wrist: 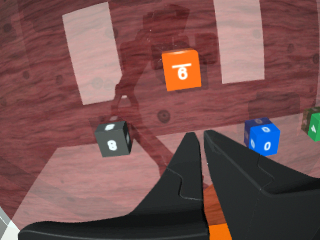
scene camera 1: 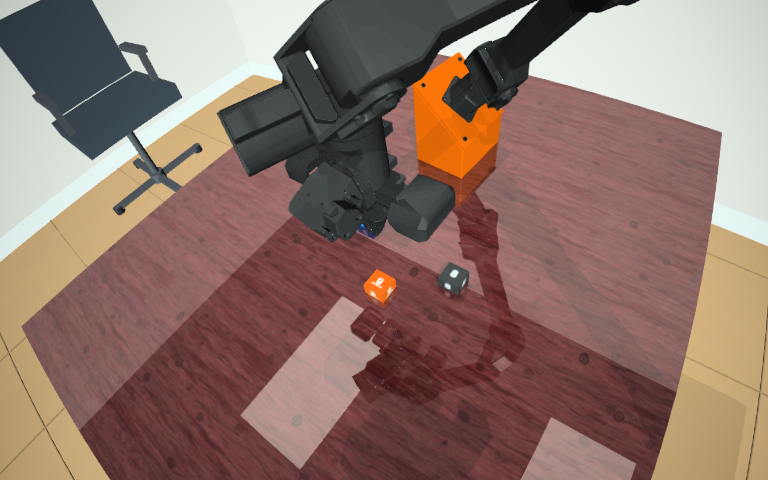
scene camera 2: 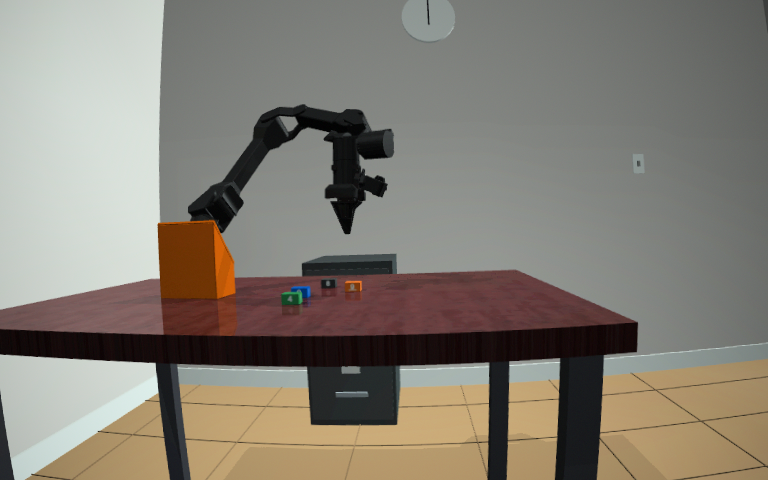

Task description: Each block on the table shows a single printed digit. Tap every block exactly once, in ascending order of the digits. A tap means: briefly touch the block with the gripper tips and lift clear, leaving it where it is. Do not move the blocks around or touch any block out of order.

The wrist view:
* my gripper
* black block
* blue block
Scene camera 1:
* my gripper
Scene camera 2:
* my gripper
